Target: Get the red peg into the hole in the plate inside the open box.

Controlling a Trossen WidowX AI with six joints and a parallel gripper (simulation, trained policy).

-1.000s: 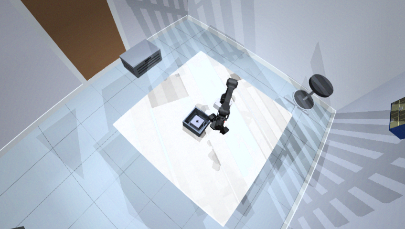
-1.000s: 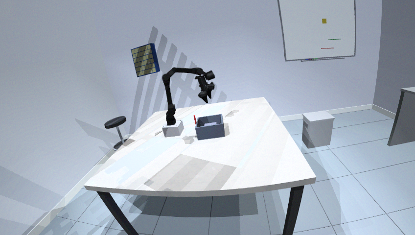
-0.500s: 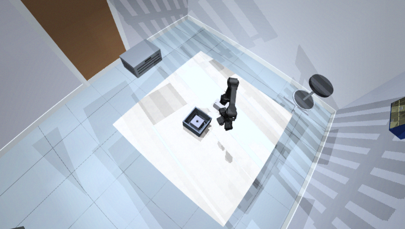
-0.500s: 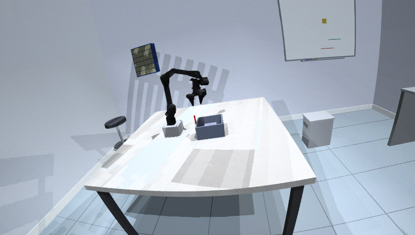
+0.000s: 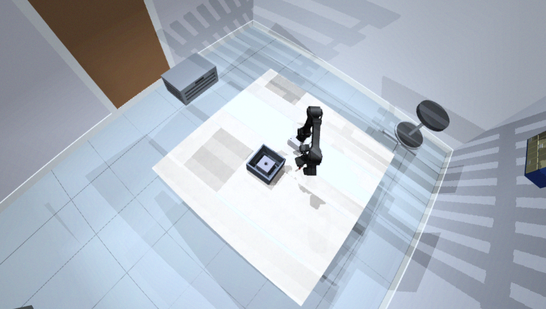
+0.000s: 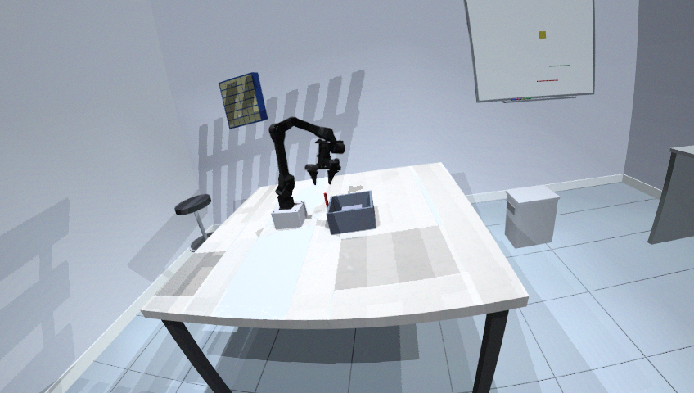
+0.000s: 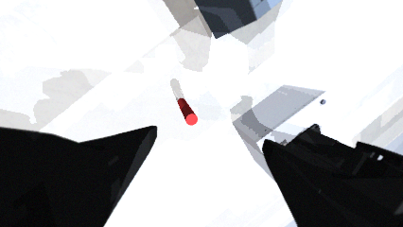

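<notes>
Now: the red peg 90 mm below my gripper tip and 10 mm to the left of it. Also, from my gripper tip: grey box (180 mm to the right, 150 mm ahead, 100 mm below).
</notes>
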